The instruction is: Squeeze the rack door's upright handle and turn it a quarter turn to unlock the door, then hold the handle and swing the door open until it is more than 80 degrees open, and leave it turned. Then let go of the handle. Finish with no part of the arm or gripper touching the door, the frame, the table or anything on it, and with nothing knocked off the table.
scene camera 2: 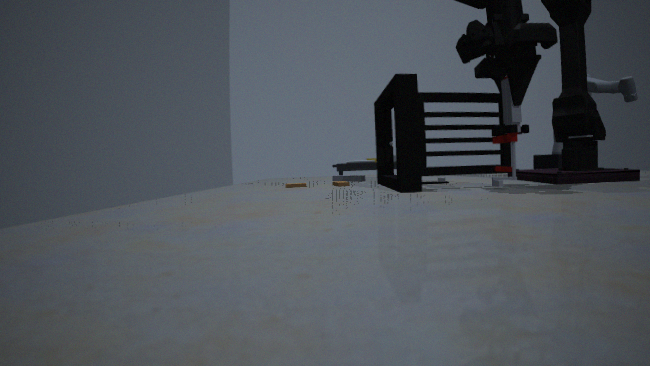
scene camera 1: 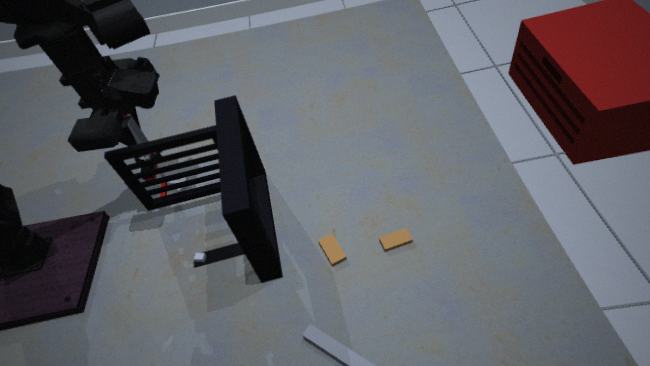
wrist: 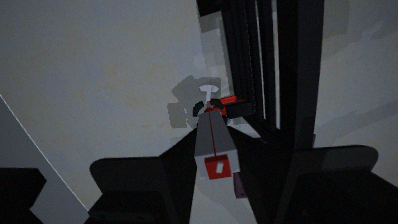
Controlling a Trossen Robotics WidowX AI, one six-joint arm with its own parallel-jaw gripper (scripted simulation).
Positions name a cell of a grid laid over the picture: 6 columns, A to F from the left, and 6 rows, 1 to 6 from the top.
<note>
I see my gripper (scene camera 1: B3) and a slatted rack door (scene camera 1: B3).
My gripper shows as well in scene camera 2 (scene camera 2: E2) and in the wrist view (wrist: D4). The slatted rack door also shows in scene camera 2 (scene camera 2: E3) and in the wrist view (wrist: E2).
</note>
